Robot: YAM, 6 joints.
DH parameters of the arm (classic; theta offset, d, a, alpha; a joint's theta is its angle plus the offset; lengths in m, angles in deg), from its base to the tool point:
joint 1: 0 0.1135 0.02 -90
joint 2: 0 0 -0.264 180
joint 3: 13.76 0 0.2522 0
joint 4: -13.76 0 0.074 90
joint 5: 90 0 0 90
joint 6: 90 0.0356 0 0
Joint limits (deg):
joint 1: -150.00..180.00
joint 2: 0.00..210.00
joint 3: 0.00..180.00
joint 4: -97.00..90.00
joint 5: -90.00..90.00
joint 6: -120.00..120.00
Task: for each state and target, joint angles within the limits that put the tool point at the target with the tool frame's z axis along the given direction. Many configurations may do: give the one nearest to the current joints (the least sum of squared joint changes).
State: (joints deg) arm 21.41 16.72 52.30 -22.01 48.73 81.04
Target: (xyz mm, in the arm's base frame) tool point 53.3 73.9 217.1 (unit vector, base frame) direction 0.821 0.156 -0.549
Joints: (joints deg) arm 70.60 26.46 27.47 -53.61 46.27 81.04
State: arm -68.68 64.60 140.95 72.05 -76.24 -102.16
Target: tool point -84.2 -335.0 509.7 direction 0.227 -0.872 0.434
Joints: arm -106.89 88.74 93.58 24.62 -28.06 -102.16
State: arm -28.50 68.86 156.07 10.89 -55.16 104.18
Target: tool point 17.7 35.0 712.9 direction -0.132 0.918 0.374
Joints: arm 5.91 84.41 152.57 27.45 -67.93 104.18
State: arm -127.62 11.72 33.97 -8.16 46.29 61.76
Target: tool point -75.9 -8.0 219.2 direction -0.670 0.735 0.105
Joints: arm -146.72 0.01 0.19 33.63 79.12 61.76
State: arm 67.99 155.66 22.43 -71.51 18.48 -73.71
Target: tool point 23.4 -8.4 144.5 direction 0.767 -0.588 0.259
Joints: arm 107.26 108.75 0.11 -89.54 33.90 -73.71
